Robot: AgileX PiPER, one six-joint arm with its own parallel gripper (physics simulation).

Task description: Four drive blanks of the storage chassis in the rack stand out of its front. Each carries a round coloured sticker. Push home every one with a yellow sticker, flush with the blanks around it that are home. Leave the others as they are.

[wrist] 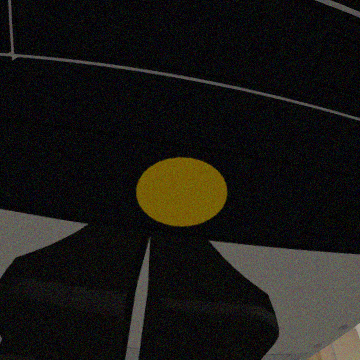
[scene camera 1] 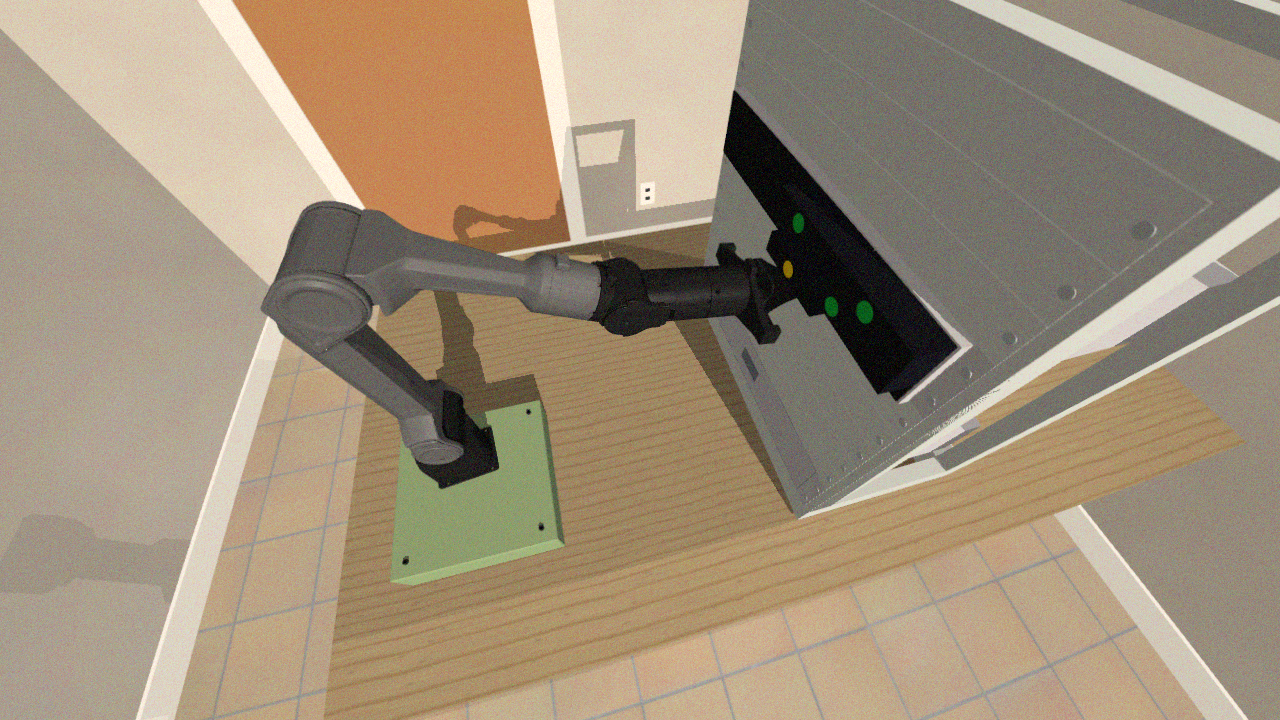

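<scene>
The storage chassis [scene camera 1: 881, 360] shows as a black front in the rack in the scene view. A blank with a yellow sticker [scene camera 1: 787, 268] [wrist: 181, 192] is in front of the gripper. Three green stickers show in the scene view: one green sticker [scene camera 1: 798, 222] above the yellow one, a second green sticker [scene camera 1: 831, 306] and a third green sticker [scene camera 1: 863, 311] to the lower right. My gripper [scene camera 1: 794, 285] [wrist: 149, 237] is shut and empty, its tips just below the yellow sticker in the wrist view. Whether they touch the blank, and how far each blank stands out, is too dark to tell.
The grey rack [scene camera 1: 975, 170] stands at the right on a wooden surface [scene camera 1: 626, 447]. Its grey front continues below the black blanks. The arm's base is on a green plate [scene camera 1: 483, 528]. An orange door [scene camera 1: 420, 107] is in the wall behind.
</scene>
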